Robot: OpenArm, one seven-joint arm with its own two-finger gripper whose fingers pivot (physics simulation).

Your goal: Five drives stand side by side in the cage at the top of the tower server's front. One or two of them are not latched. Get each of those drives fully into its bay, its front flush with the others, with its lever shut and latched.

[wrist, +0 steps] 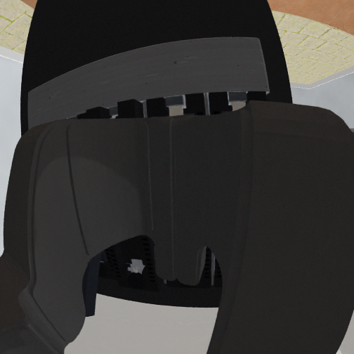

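Observation:
The black tower server (160, 22) fills the upper middle of the wrist view, with a grey strip (150, 67) above its drive cage. My gripper (186, 202) is shut, its two fingers together with no object visible between them, and it covers most of the cage. Upper ends of some drives (176, 106) show over the fingers. Below the left finger's arch, part of a dark drive front with a torn-looking pale patch (135, 266) shows. A dark blue piece (91, 287) juts down beside the left finger; I cannot tell which drive it belongs to. The levers and latches are mostly hidden.
The server's black lower edge (155, 299) curves below the fingertips. A pale grey surface (150, 327) lies under it. Light walls (10, 100) stand at both sides, and a yellowish tiled area (315, 55) shows at the upper corners.

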